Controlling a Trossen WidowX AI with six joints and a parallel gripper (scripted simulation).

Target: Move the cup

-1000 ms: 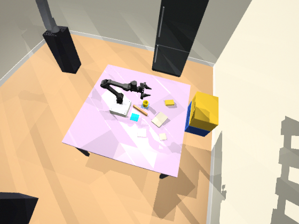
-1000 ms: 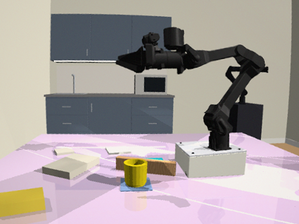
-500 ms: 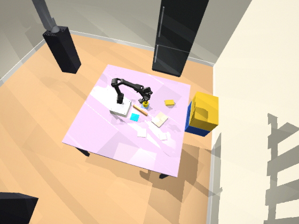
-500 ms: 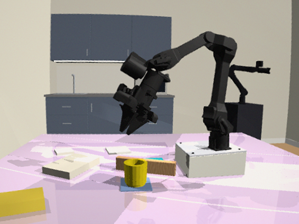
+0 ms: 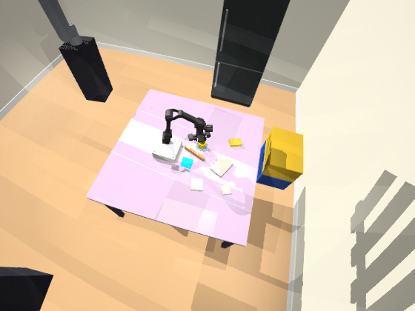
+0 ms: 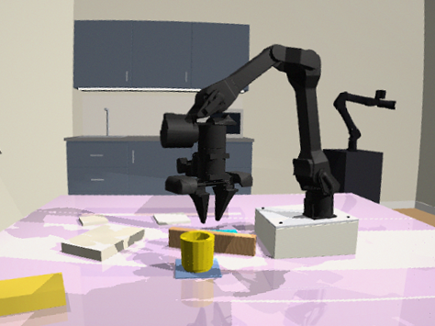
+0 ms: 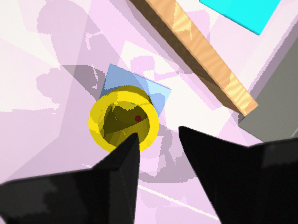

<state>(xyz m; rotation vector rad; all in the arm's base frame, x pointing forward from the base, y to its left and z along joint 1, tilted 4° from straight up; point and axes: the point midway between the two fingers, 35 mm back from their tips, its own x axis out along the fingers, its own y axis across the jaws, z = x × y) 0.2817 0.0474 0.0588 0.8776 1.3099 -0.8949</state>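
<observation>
Now: the yellow cup 60 mm below my gripper tip, 30 mm ahead of it and 10 mm to the left of it. Also, from my gripper tip: light blue pad: 110 mm below, 30 mm ahead, 10 mm to the left; then grey slab: 230 mm ahead, 160 mm to the right, 80 mm below; then wooden block: 80 mm to the right, 80 mm below, 20 mm behind.
</observation>
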